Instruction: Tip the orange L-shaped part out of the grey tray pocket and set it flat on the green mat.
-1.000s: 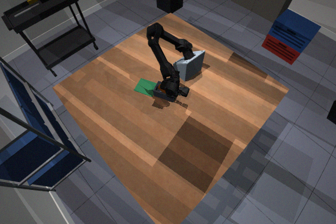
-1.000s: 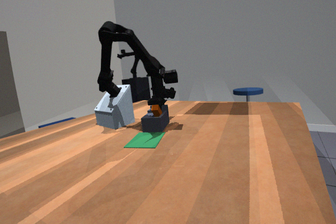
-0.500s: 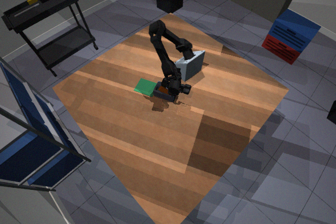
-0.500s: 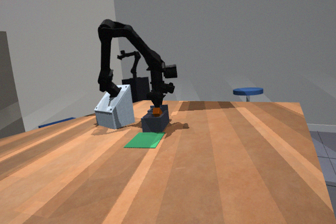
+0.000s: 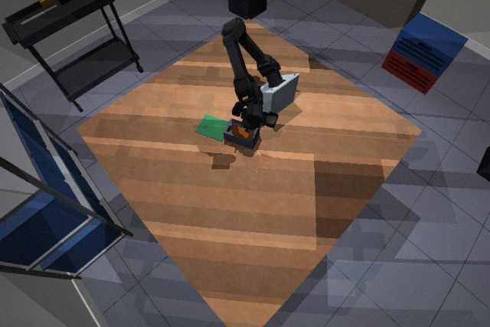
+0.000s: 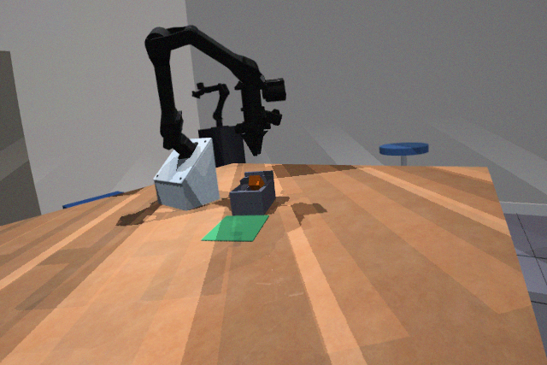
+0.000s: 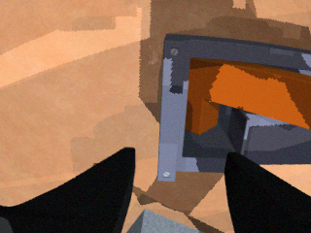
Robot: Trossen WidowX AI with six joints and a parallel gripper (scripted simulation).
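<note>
My gripper tip is 10 mm short of the orange L-shaped part, 40 mm to the left of it and 100 mm above it. Also, from my gripper tip: green mat: 80 mm ahead, 210 mm to the right, 160 mm below.
</note>
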